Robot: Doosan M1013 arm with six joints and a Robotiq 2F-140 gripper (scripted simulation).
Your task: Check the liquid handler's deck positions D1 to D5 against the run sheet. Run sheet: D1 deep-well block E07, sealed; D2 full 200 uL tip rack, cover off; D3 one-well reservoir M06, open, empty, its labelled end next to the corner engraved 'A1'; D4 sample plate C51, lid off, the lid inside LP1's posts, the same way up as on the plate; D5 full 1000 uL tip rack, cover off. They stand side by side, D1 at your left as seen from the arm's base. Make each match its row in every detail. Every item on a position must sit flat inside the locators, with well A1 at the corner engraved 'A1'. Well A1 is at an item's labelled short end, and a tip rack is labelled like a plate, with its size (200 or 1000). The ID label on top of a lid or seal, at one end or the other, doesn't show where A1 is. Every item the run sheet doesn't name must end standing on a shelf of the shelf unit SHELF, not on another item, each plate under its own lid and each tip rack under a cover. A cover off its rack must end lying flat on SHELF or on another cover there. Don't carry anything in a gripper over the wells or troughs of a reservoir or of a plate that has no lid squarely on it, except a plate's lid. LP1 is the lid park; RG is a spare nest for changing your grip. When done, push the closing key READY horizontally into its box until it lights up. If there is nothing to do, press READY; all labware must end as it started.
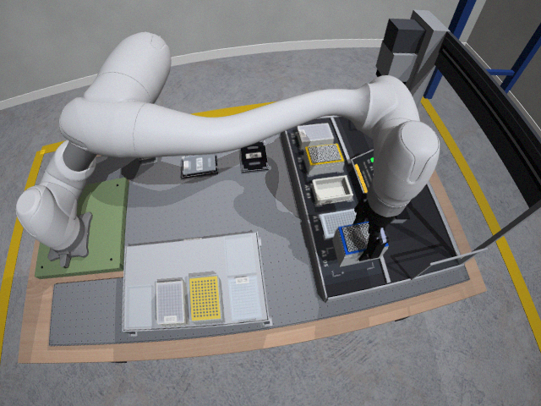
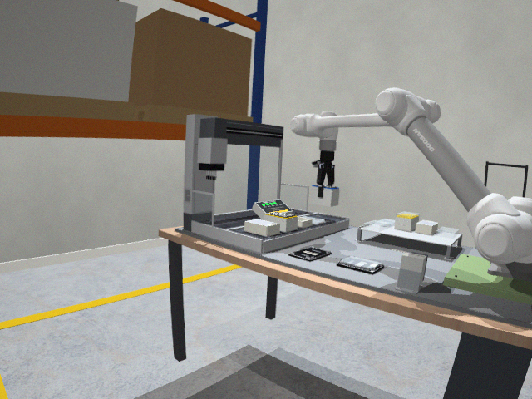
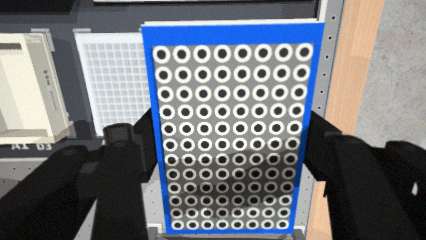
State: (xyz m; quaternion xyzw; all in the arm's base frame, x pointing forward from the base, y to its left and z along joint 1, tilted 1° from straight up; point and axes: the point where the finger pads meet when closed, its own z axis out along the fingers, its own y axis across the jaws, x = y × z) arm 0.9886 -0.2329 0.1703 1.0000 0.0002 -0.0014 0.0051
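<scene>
Right now the sample plate is 140 mm below my hand and 120 mm to the left of it. Also, from my hand: blue 1000 uL tip rack 10 mm to the right, 10 mm behind; then yellow tip rack 370 mm to the left, 100 mm below, 10 mm behind; then cream reservoir 250 mm to the left, 140 mm below.
</scene>
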